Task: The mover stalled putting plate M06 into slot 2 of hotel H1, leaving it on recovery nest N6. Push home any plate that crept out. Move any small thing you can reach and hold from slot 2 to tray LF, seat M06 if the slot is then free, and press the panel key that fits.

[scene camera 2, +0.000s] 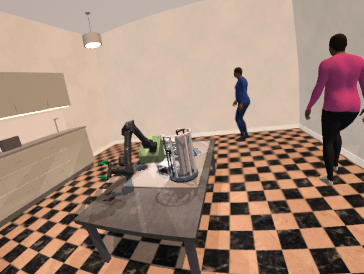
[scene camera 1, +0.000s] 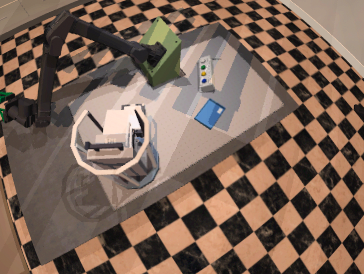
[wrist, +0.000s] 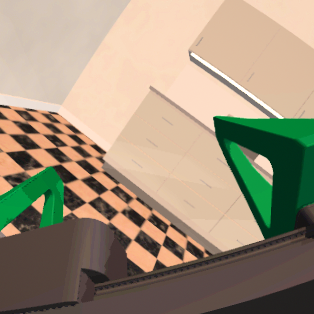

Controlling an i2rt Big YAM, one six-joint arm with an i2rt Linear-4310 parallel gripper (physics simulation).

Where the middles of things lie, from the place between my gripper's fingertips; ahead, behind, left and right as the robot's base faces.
Now: hand 52 cm short of the round plate rack (scene camera 1: 107, 155), 41 cm to the right of it and 7 cm above it.
